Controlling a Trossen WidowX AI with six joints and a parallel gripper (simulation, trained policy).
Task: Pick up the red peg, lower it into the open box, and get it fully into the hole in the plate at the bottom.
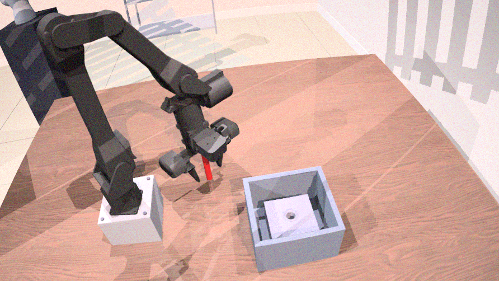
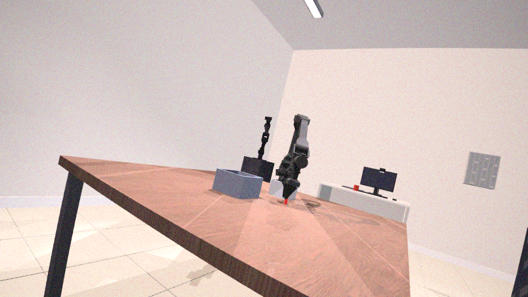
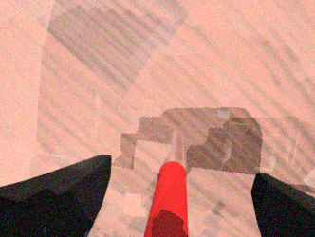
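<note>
Right now my gripper tip is 17 cm short of the grey box and 16 cm to the left of it. The rest, counted from my gripper tip: red peg 1 cm to the left, 1 cm above.
</note>
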